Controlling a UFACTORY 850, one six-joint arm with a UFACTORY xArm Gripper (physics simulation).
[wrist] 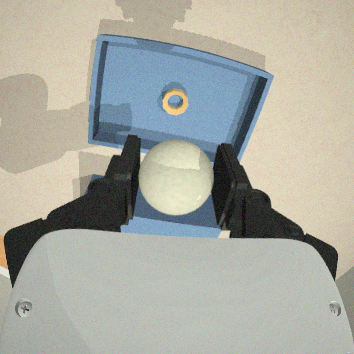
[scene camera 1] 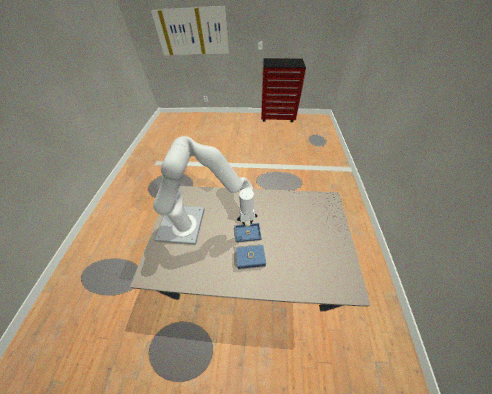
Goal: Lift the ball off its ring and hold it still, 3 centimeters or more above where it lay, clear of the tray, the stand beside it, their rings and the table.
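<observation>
The cream ball (scene camera 1: 247, 223) (wrist: 176, 177) is held between the two black fingers of my gripper (scene camera 1: 248, 223) (wrist: 176, 159), which is shut on it. The ball hangs above and apart from the blue tray (scene camera 1: 241, 236) (wrist: 215, 92). The tray's small orange ring (scene camera 1: 249, 232) (wrist: 185, 102) lies bare on the tray floor, in full view in the wrist view. The blue stand (scene camera 1: 259, 261) (wrist: 170, 229) is beside the tray, with its own ring (scene camera 1: 248, 255) on top. In the wrist view the stand is partly hidden behind the ball and gripper.
The tray and stand sit on the grey-beige table (scene camera 1: 305, 250). The arm's base plate (scene camera 1: 167, 236) is on the table's left side. A red tool cabinet (scene camera 1: 282, 92) stands far off by the back wall.
</observation>
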